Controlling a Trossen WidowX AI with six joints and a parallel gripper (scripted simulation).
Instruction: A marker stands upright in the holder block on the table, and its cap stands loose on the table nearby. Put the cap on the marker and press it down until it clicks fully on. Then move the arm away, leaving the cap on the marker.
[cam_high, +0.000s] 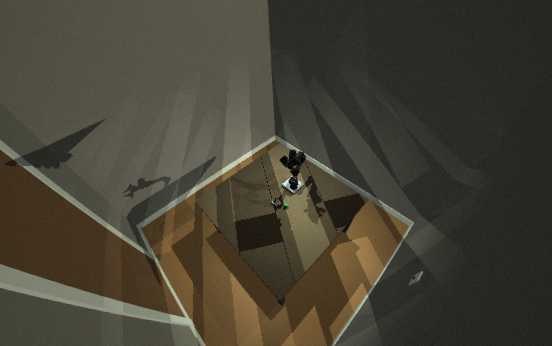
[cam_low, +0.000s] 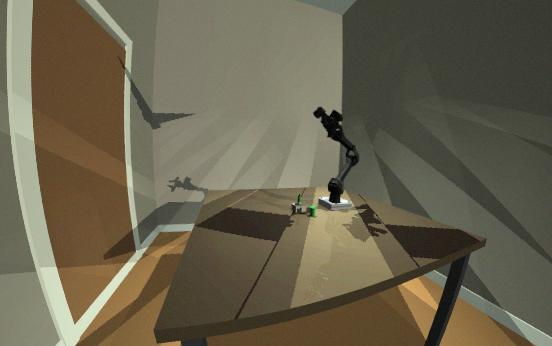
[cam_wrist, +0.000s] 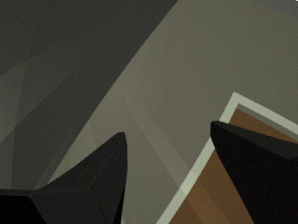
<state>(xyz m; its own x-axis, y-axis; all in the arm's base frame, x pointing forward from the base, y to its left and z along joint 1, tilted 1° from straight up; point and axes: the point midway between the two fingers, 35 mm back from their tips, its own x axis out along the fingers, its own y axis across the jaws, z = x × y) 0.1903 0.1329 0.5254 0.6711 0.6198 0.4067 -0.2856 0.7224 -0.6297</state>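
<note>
My gripper tip is 56 cm above the green cap and 3 cm to the left of it. Round my gripper tip: pale holder block (57 cm below, 13 cm to the right, 6 cm ahead).
</note>
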